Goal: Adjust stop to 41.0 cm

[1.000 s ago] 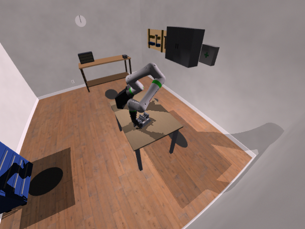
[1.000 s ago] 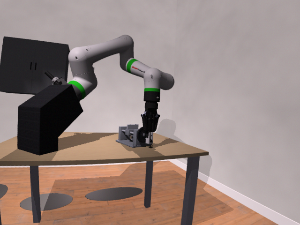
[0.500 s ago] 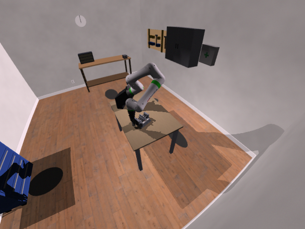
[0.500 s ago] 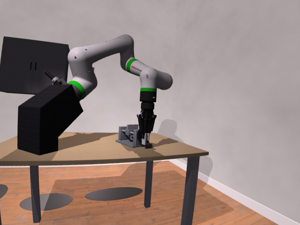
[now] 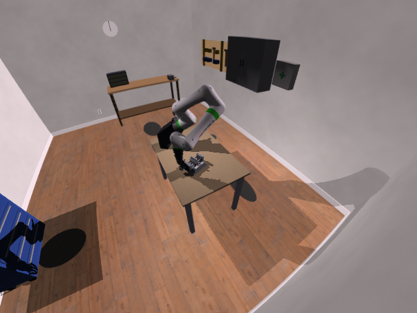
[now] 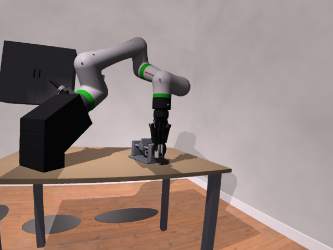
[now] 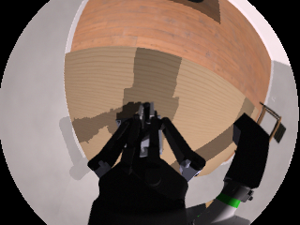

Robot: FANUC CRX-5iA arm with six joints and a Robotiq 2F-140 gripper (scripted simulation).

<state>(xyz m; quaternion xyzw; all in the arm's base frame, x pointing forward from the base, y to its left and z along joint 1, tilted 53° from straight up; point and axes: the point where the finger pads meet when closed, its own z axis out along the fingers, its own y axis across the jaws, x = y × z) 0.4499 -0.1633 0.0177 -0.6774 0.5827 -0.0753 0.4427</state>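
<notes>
My gripper is now 20 mm to the right of the black handwheel and 10 mm above it. The rest, counted from my hand: grey stop: 150 mm to the left, 20 mm behind, 10 mm above.
</notes>
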